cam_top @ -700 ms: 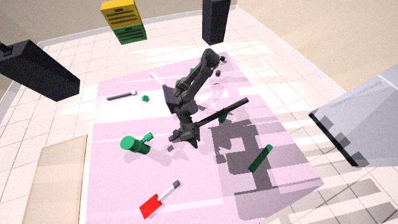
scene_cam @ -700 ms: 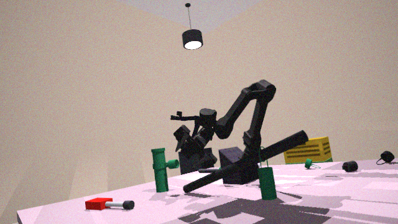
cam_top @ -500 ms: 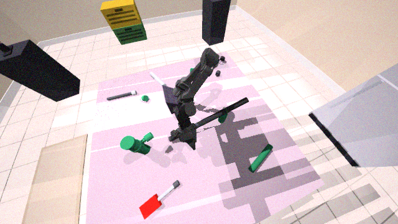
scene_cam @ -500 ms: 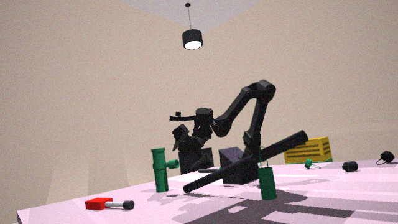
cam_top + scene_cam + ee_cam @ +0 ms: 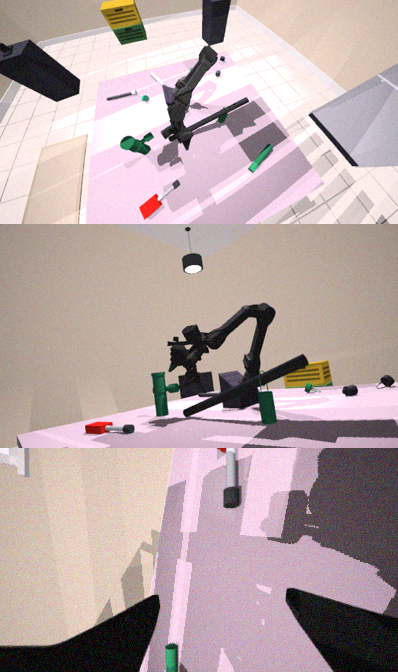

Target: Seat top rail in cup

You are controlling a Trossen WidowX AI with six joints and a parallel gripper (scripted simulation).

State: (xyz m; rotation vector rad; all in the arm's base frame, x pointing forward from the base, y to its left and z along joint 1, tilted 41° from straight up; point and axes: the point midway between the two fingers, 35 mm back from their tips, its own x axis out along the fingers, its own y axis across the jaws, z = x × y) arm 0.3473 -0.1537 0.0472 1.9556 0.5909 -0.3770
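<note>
Right now the green rail-end cup is 140 mm behind my gripper tip, 170 mm to the right of it and 40 mm below it. Also, from my gripper tip: red-headed tool (150 mm ahead, 200 mm to the right, 150 mm below).
</note>
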